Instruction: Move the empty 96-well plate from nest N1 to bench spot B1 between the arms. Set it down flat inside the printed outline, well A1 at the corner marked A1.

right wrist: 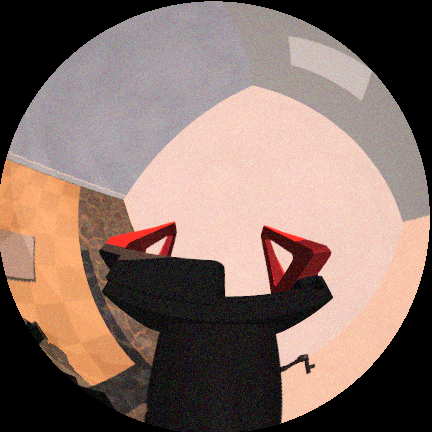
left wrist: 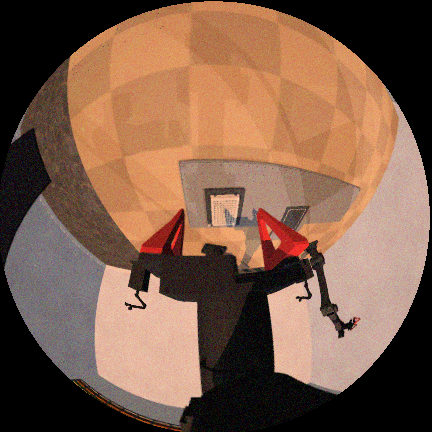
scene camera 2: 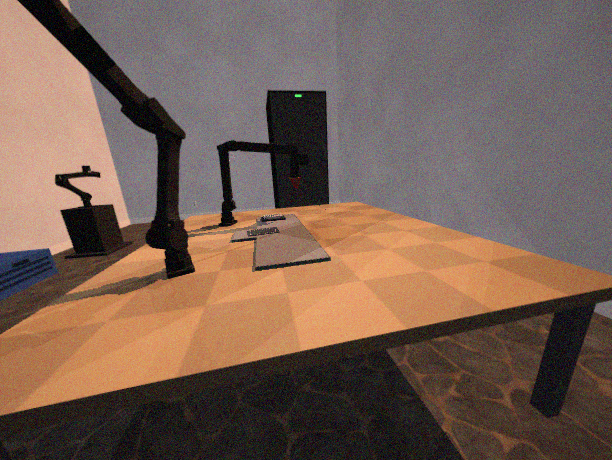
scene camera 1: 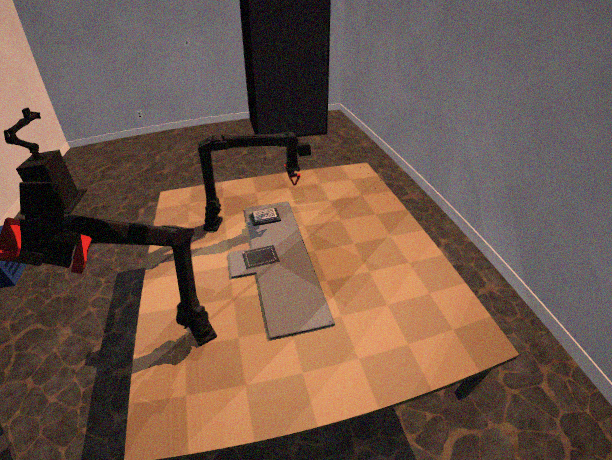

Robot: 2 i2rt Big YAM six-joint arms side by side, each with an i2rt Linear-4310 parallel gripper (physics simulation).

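Frame: origin at the left arm's base, x back, y right, z up, level; metres.
Seen in the pictures: left gripper, fingertip midpoint: (left wrist: 221, 211) (scene camera 2: 295, 187) (scene camera 1: 292, 180); right gripper, fingertip midpoint: (right wrist: 218, 228) (scene camera 1: 53, 258); left arm's base, origin of the base link: (left wrist: 213, 248) (scene camera 2: 228, 224) (scene camera 1: 213, 224); right arm's base, origin of the base link: (left wrist: 309, 244) (scene camera 2: 180, 269) (scene camera 1: 202, 331).
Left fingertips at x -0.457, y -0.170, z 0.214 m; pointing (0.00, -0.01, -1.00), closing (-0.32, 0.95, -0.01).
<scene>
Offsets run from my left fingertips to a thing's middle. "spot": to the spot under its first point. Level surfaces: height alone.
The pale 96-well plate @(dx +0.157, dy +0.093, dz -0.182 m) (scene camera 1: 265, 214) (scene camera 2: 273, 217) (left wrist: 225, 209) sits in the dark nest @(spot: dx +0.131, dy +0.026, dz -0.189 m) (left wrist: 207, 198) at the far end of the grey board @(dz -0.201 m) (scene camera 1: 295, 300) (scene camera 2: 290, 252) (left wrist: 260, 175). The dark pad with the printed outline @(spot: dx +0.116, dy +0.417, dz -0.199 m) (scene camera 1: 260, 256) (scene camera 2: 262, 231) (left wrist: 295, 217) lies bare nearer the board's middle; the A1 mark is too small to read. My left gripper (scene camera 1: 294, 181) (scene camera 2: 295, 184) (left wrist: 221, 211) is open and empty, pointing down, well above the table and beyond the plate in scene camera 1. My right gripper (scene camera 1: 46, 250) (right wrist: 218, 228) is open and empty, raised off the table's left side.
The checkered table @(dz -0.214 m) (scene camera 1: 400, 320) (scene camera 2: 340, 310) carries both arm bases left of the board. A tall black cabinet (scene camera 1: 292, 65) (scene camera 2: 300, 145) stands behind it. A black box (scene camera 2: 92, 227) with a small arm and a blue object (scene camera 2: 25, 272) stand at the left.
</scene>
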